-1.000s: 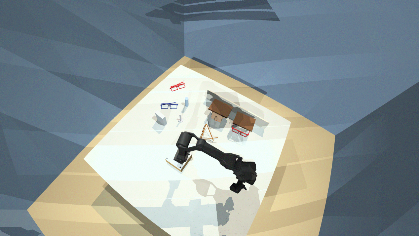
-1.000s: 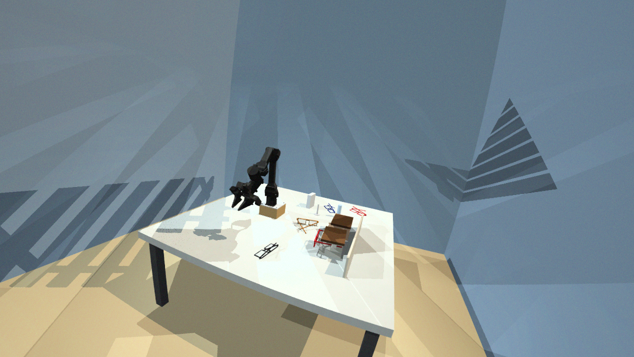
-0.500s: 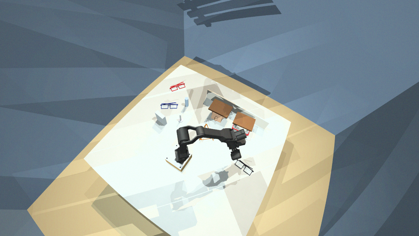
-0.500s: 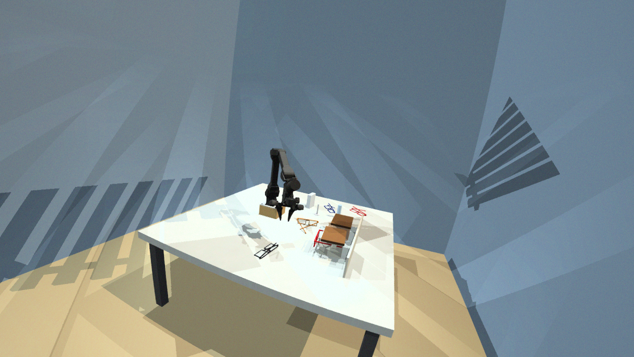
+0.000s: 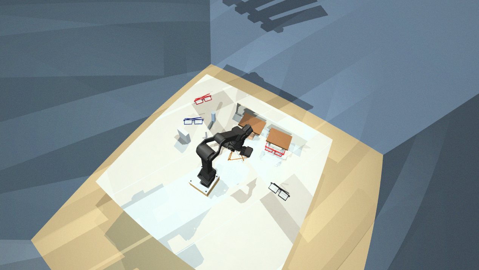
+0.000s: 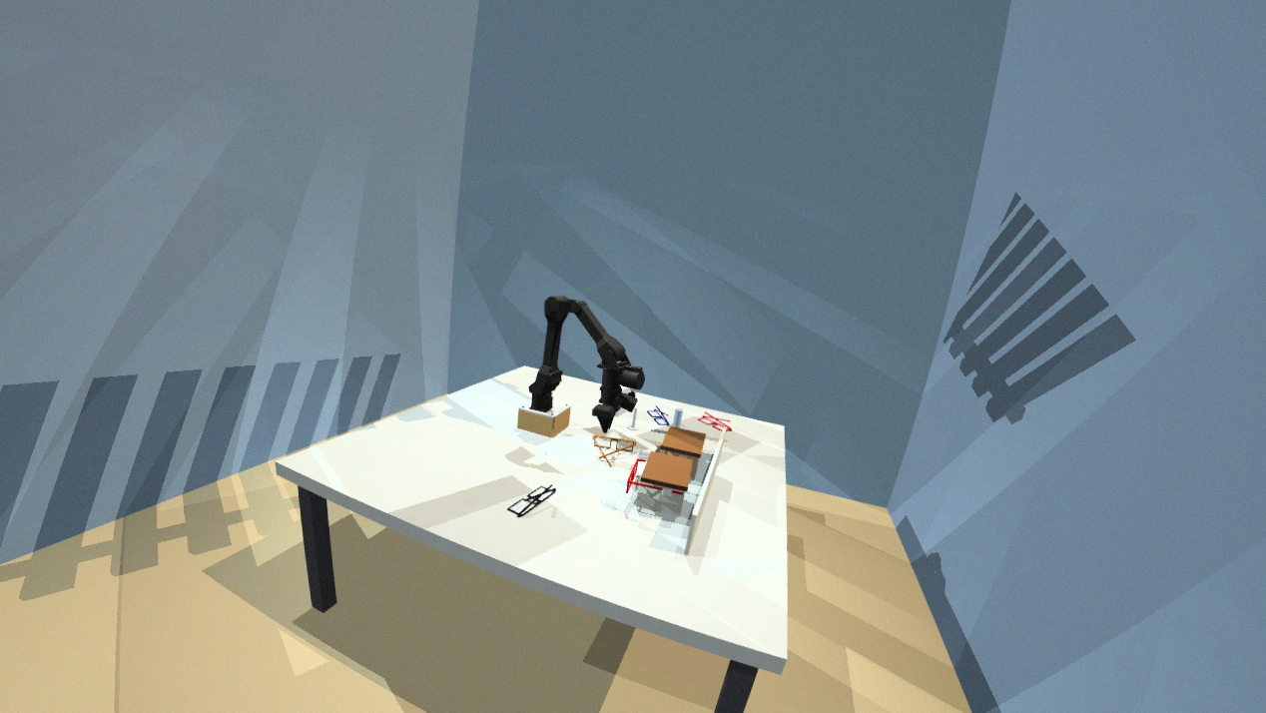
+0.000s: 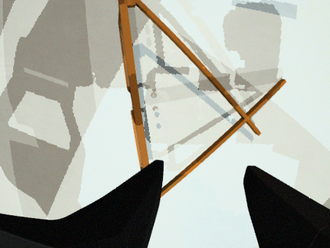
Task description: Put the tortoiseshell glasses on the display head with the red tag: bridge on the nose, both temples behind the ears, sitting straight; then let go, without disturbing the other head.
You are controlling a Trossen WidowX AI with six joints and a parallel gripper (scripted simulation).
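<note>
Now: the pale blue cylinder 190 mm ahead of my gripper tip, 300 mm to the left of it and 30 mm below it. Also, from my gripper tip: grey block (50 mm behind, 390 mm to the left, 30 mm below); low board (340 mm ahead, 110 mm to the right, 30 mm below).
</note>
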